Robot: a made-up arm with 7 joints. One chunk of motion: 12 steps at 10 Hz.
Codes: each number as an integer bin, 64 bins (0 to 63) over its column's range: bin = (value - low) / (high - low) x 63, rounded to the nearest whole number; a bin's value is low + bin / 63 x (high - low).
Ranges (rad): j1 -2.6..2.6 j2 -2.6..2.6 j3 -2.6..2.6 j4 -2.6..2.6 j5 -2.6..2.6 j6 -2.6..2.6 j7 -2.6..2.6
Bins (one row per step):
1: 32 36 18 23 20 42 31
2: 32 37 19 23 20 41 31
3: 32 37 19 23 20 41 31
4: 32 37 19 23 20 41 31
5: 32 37 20 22 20 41 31
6: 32 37 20 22 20 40 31
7: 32 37 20 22 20 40 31
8: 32 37 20 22 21 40 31
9: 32 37 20 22 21 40 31
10: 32 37 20 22 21 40 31
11: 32 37 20 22 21 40 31
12: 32 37 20 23 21 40 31
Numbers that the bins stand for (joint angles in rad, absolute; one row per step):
1: 0.0413 0.3714 -1.1143 -0.7016 -0.9492 0.8667 -0.0413
2: 0.0413 0.4540 -1.0317 -0.7016 -0.9492 0.7841 -0.0413
3: 0.0413 0.4540 -1.0317 -0.7016 -0.9492 0.7841 -0.0413
4: 0.0413 0.4540 -1.0317 -0.7016 -0.9492 0.7841 -0.0413
5: 0.0413 0.4540 -0.9492 -0.7841 -0.9492 0.7841 -0.0413
6: 0.0413 0.4540 -0.9492 -0.7841 -0.9492 0.7016 -0.0413
7: 0.0413 0.4540 -0.9492 -0.7841 -0.9492 0.7016 -0.0413
8: 0.0413 0.4540 -0.9492 -0.7841 -0.8667 0.7016 -0.0413
9: 0.0413 0.4540 -0.9492 -0.7841 -0.8667 0.7016 -0.0413
10: 0.0413 0.4540 -0.9492 -0.7841 -0.8667 0.7016 -0.0413
11: 0.0413 0.4540 -0.9492 -0.7841 -0.8667 0.7016 -0.0413
12: 0.0413 0.4540 -0.9492 -0.7016 -0.8667 0.7016 -0.0413

